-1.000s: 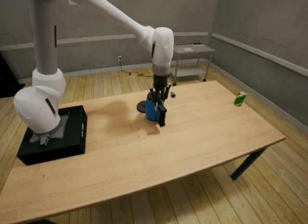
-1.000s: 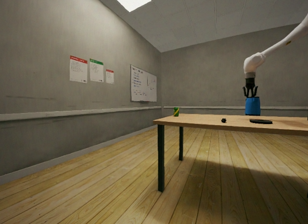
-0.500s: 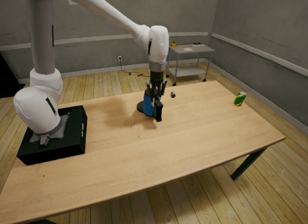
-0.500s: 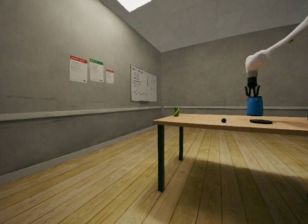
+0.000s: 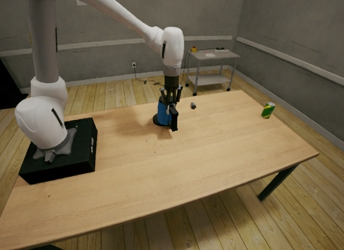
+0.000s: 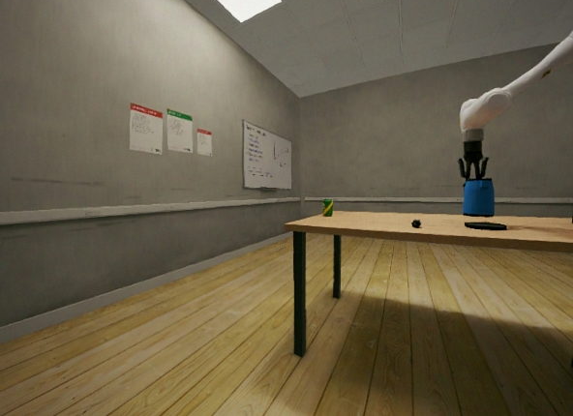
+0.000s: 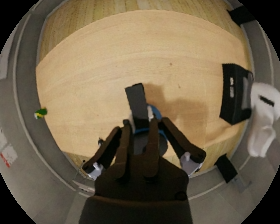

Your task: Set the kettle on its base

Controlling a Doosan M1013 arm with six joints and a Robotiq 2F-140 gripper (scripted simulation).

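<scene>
Right now the blue kettle is 5 cm below my hand, 3 cm to the left of it and 1 cm behind it. Also, from my hand: black round base: 18 cm below, 14 cm to the left, 2 cm behind.
</scene>
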